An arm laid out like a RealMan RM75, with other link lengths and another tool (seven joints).
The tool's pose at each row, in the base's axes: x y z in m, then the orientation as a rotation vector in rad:
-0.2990 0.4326 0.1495 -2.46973 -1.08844 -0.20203
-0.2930 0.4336 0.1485 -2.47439 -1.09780 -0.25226
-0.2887 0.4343 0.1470 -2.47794 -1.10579 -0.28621
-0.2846 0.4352 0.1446 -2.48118 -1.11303 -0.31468
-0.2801 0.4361 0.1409 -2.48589 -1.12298 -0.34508
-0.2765 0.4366 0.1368 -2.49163 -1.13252 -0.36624
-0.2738 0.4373 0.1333 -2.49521 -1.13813 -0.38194
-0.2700 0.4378 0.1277 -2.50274 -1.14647 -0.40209
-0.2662 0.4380 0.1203 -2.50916 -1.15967 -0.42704
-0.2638 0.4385 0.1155 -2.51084 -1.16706 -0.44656
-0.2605 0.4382 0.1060 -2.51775 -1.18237 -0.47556
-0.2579 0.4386 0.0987 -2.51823 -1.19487 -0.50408
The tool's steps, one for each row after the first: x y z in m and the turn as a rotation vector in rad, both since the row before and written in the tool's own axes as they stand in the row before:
0.0045 0.0041 0.0011 -0.02384 0.02634 -0.01325
0.0029 0.0032 0.0016 -0.01722 0.01687 -0.00998
0.0025 0.0032 0.0026 -0.01501 0.01370 -0.00867
0.0022 0.0038 0.0039 -0.01781 0.01328 -0.01050
0.0011 0.0034 0.0041 -0.01520 0.00736 -0.00859
0.0009 0.0024 0.0037 -0.01043 0.00607 -0.00549
0.0006 0.0038 0.0056 -0.01617 0.00614 -0.00728
-0.0004 0.0043 0.0071 -0.01835 0.00787 -0.01143
-0.0001 0.0024 0.0048 -0.01104 0.00828 -0.00749
-0.0021 0.0043 0.0088 -0.02114 0.00899 -0.01331
-0.0013 0.0028 0.0071 -0.01526 0.01213 -0.01230

